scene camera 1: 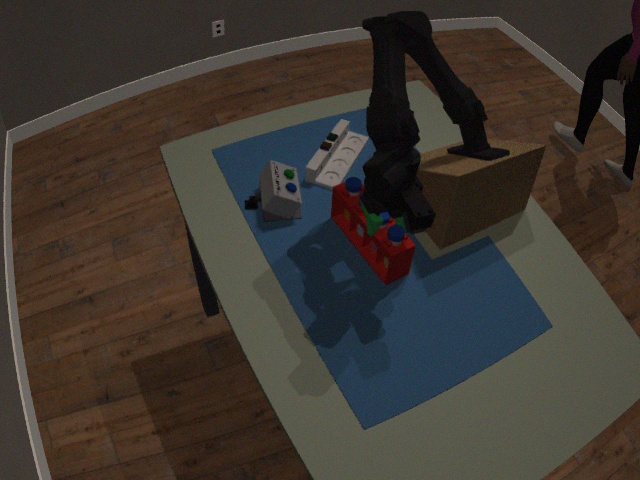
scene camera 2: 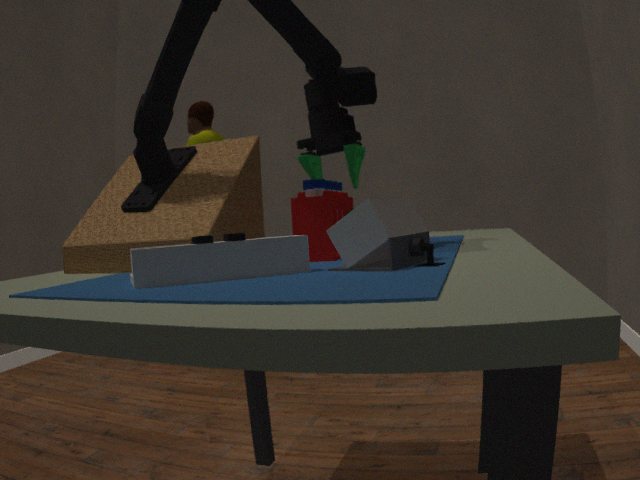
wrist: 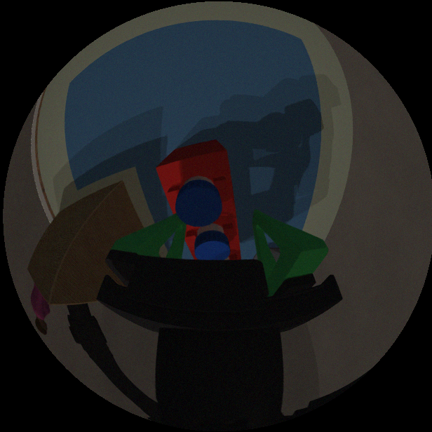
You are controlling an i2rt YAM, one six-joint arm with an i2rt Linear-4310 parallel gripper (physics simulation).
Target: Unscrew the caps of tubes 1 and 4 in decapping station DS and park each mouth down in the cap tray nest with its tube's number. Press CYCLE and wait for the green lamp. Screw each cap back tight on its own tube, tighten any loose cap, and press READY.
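Where they show: gripper, between the fingertips: (scene camera 1: pixel 383 231) (scene camera 2: pixel 338 191); arm's base, origin of its link: (scene camera 1: pixel 478 153) (scene camera 2: pixel 160 179).
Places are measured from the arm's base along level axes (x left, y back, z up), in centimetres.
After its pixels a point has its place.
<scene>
The red rack (scene camera 1: pixel 397 263) {y -29.9, x 15.3, z -9.2 cm} (scene camera 2: pixel 315 227) {y -32.1, x -6.6, z -10.4 cm} (wrist: pixel 200 157) holds upright tubes with blue caps. Blue caps show at the far end (scene camera 1: pixel 353 184) {y -31.6, x -3.0, z -3.3 cm}, inward of the near end (scene camera 1: pixel 384 217) {y -29.9, x 7.9, z -3.2 cm} (wrist: pixel 212 245), and at the near end (scene camera 1: pixel 396 233) {y -29.6, x 12.5, z -3.1 cm} (wrist: pixel 198 202). The arm hides part of the row; tube numbers are unreadable. My gripper (scene camera 1: pixel 385 222) {y -30.9, x 9.9, z -4.9 cm} (scene camera 2: pixel 336 181) {y -30.9, x 9.9, z -4.9 cm} (wrist: pixel 219 215) is open above the rack, its green fingers apart with nothing gripped. The white cap tray (scene camera 1: pixel 311 174) {y -34.5, x -18.2, z -12.6 cm} (scene camera 2: pixel 222 263) {y -27.5, x -26.8, z -13.4 cm} shows no caps in its nests. The button box (scene camera 1: pixel 281 198) {y -45.2, x -9.4, z -8.5 cm} (scene camera 2: pixel 356 237) {y -42.0, x -20.4, z -11.4 cm} has a green button (scene camera 1: pixel 289 174) {y -40.9, x -15.8, z -8.4 cm} and a blue button (scene camera 1: pixel 291 187) {y -42.1, x -11.6, z -8.3 cm}.
A wooden block (scene camera 1: pixel 480 201) {y -6.0, x 10.7, z -4.0 cm} (scene camera 2: pixel 237 222) {y -16.7, x -1.4, z -9.0 cm} (wrist: pixel 100 235) under the arm's base stands close beside the rack. A dark green lamp (scene camera 1: pixel 332 136) {y -25.3, x -27.0, z -10.1 cm} and a brownish lamp (scene camera 1: pixel 325 146) {y -28.5, x -23.9, z -10.1 cm} sit on the tray's raised back. The blue mat (scene camera 1: pixel 439 351) {y -29.0, x 35.0, z -15.4 cm} lies under the rack.
</scene>
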